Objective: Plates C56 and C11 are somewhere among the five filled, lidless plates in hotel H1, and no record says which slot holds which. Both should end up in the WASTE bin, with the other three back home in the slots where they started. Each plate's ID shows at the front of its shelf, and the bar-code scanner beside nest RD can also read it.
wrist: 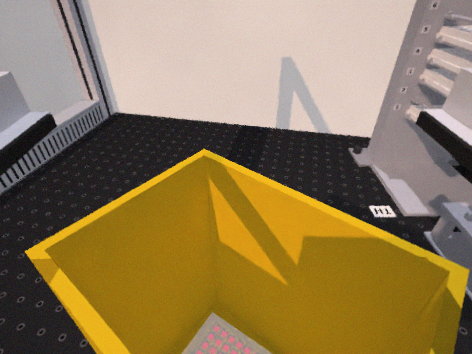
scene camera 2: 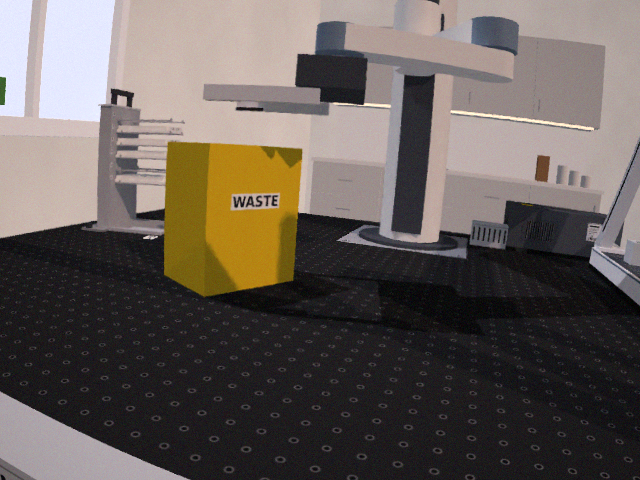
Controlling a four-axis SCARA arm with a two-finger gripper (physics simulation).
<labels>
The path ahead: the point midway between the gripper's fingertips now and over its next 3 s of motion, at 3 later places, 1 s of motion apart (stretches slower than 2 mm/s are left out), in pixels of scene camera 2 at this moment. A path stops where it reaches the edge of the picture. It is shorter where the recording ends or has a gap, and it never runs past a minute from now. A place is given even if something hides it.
My gripper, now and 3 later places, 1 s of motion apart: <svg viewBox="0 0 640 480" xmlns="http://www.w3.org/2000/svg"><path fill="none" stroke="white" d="M222 99L206 112L192 174L140 168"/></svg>
</labels>
